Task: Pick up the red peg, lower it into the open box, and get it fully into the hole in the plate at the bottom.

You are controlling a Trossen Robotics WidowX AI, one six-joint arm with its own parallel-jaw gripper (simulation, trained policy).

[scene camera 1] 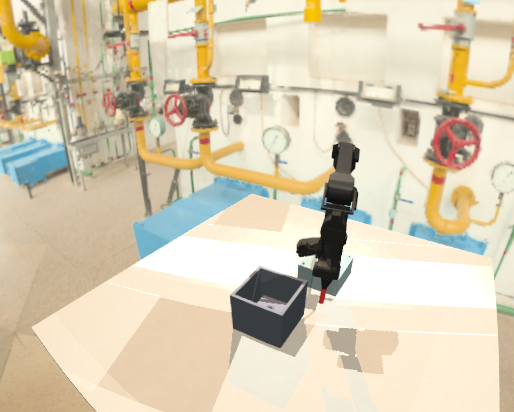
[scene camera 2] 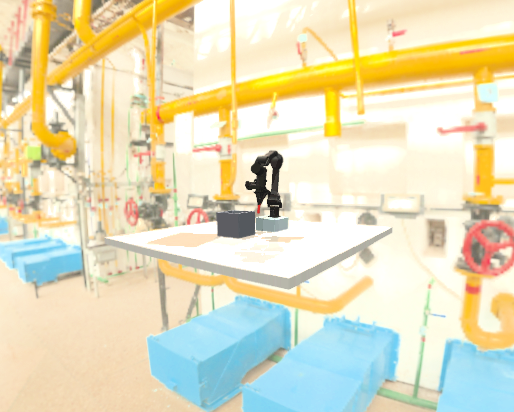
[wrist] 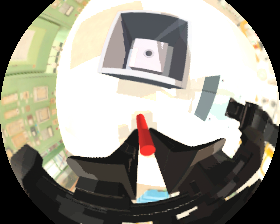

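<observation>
There's my gripper (scene camera 1: 324, 287), and a dark grey box (scene camera 1: 273, 327) shows there as well. In the other scene view you get the dark grey box (scene camera 2: 238, 224), but scene camera 2 does not show the plate, hidden by the dark grey box. The wrist view gives you the plate (wrist: 149, 56), the box (wrist: 177, 31) and my gripper (wrist: 143, 131).
</observation>
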